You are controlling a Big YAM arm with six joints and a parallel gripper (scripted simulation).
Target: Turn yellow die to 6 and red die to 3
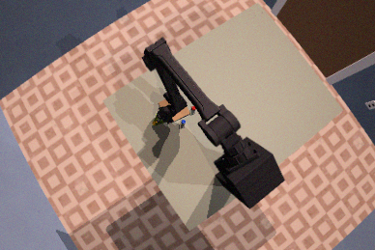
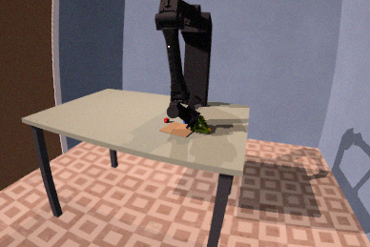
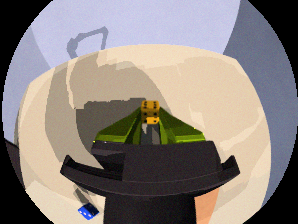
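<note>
The yellow die lies right at my hand. From my hand the other things lie so: red die (23 cm to the right, 3 cm ahead); blue die (16 cm to the right, 3 cm behind); orange mat (13 cm to the right, 6 cm ahead, 1 cm below).
</note>
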